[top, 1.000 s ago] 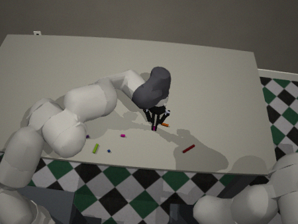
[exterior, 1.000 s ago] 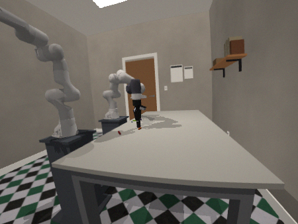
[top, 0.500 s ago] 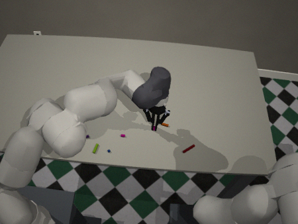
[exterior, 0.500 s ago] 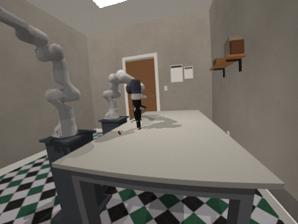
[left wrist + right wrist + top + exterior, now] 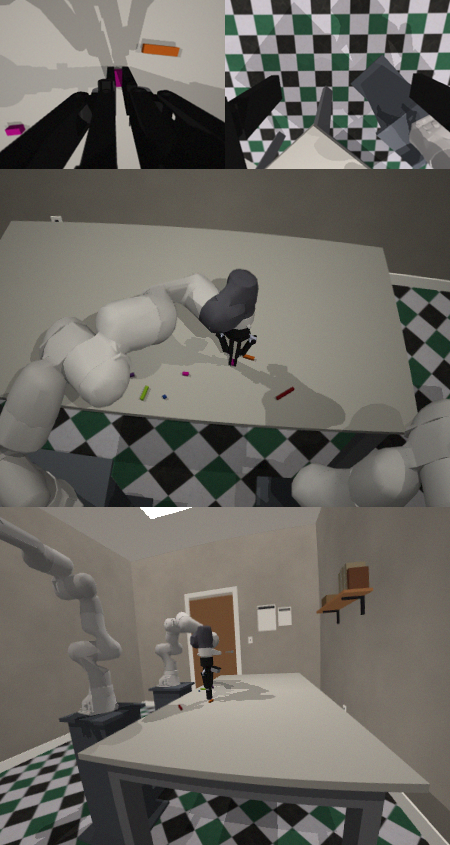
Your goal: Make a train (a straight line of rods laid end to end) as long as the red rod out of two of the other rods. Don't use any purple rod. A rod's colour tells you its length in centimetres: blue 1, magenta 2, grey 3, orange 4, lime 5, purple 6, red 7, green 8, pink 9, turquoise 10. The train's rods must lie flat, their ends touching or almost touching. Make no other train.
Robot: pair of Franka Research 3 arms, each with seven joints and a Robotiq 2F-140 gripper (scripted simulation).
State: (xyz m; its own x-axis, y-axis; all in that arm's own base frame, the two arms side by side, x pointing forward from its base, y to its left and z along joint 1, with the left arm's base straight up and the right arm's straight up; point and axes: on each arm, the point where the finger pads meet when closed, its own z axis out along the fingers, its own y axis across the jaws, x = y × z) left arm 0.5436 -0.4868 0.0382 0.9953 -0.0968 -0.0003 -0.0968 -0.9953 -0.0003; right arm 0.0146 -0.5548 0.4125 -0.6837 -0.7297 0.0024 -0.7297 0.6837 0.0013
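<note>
The orange rod is 50 mm to the right of my left hand, 30 mm below it and 30 mm ahead of it. Round my left hand: small blue rod 210 mm to the left, 150 mm behind, 30 mm below; red rod 180 mm to the right, 100 mm behind, 30 mm below; lime rod 280 mm to the left, 150 mm behind, 30 mm below.
</note>
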